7 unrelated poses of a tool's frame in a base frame.
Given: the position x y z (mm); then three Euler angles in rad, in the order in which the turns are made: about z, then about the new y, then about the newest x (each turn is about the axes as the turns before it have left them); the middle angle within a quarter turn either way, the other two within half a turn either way.
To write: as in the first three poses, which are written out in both.
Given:
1: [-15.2 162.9 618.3 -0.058 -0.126 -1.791]
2: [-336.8 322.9 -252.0 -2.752 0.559 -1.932]
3: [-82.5 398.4 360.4 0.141 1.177 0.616]
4: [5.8 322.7 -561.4 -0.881 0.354 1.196]
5: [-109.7 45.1 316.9 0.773 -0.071 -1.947]
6: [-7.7 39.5 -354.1 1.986 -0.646 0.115]
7: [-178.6 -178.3 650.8 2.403 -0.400 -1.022]
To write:
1: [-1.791 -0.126 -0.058 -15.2 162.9 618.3]
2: [-1.932 0.559 -2.752 -336.8 322.9 -252.0]
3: [0.616 1.177 0.141 -82.5 398.4 360.4]
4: [1.196 0.354 -0.881 5.8 322.7 -561.4]
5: [-1.947 -0.071 0.773 -109.7 45.1 316.9]
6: [0.115 -0.646 1.986 -7.7 39.5 -354.1]
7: [-1.022 -0.400 2.403 -178.6 -178.3 650.8]
